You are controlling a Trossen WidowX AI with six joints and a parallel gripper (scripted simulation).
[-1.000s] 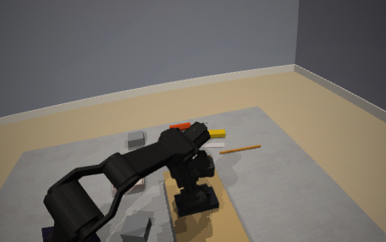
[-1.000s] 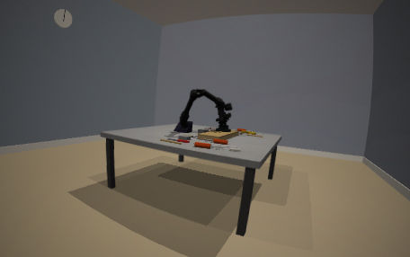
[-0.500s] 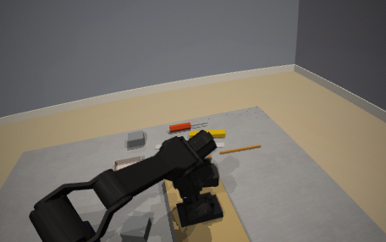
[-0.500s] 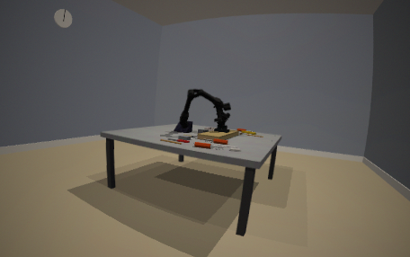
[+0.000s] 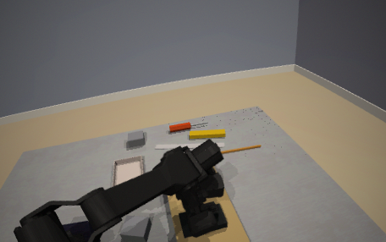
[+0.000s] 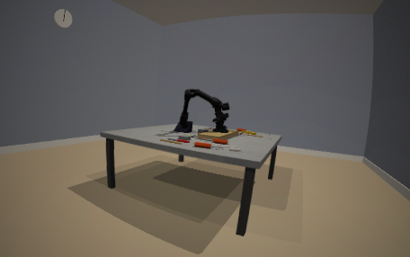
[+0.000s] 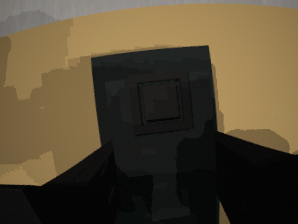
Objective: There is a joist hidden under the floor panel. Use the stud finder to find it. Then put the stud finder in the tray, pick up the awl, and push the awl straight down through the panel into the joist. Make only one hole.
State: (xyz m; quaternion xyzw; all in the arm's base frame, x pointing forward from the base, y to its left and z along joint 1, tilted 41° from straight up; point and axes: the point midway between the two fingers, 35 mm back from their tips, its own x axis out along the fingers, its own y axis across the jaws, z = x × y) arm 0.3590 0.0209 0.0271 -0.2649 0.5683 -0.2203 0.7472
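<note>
The pale tray is 310 mm to the left of my gripper tip, 210 mm behind it and 50 mm below it. Round my gripper tip: small brown cube (300 mm to the left, 110 mm ahead, 60 mm below); stud finder (20 mm above, 10 mm ahead); yellow bar (460 mm to the left, 150 mm ahead, 60 mm below).
</note>
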